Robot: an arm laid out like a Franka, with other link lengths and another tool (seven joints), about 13 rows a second.
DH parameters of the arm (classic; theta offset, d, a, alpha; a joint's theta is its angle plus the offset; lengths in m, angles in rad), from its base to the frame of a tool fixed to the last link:
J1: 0 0.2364 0 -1.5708
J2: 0 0 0 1.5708
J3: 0 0.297 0.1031 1.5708
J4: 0 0 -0.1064 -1.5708
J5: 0 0.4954 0 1.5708
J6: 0 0 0.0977 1.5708
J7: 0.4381 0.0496 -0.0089 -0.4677
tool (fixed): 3.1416 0.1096 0 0
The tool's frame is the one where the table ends.
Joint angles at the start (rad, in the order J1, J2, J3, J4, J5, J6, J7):
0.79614, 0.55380, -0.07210, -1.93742, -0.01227, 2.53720, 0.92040
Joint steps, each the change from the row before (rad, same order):
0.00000, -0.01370, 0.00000, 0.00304, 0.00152, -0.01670, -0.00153
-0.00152, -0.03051, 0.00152, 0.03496, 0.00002, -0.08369, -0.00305
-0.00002, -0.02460, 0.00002, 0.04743, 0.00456, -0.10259, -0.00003
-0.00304, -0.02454, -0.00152, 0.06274, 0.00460, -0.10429, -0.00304
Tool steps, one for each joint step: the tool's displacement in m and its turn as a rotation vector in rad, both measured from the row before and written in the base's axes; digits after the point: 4 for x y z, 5 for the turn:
0.0019, 0.0020, 0.0098, 0.00116, 0.00103, -0.00030
0.0080, 0.0081, 0.0324, -0.01094, 0.01491, 0.00051
0.0071, 0.0079, 0.0345, -0.01733, 0.02536, -0.00570
0.0115, 0.0076, 0.0433, -0.00828, 0.01539, -0.00604

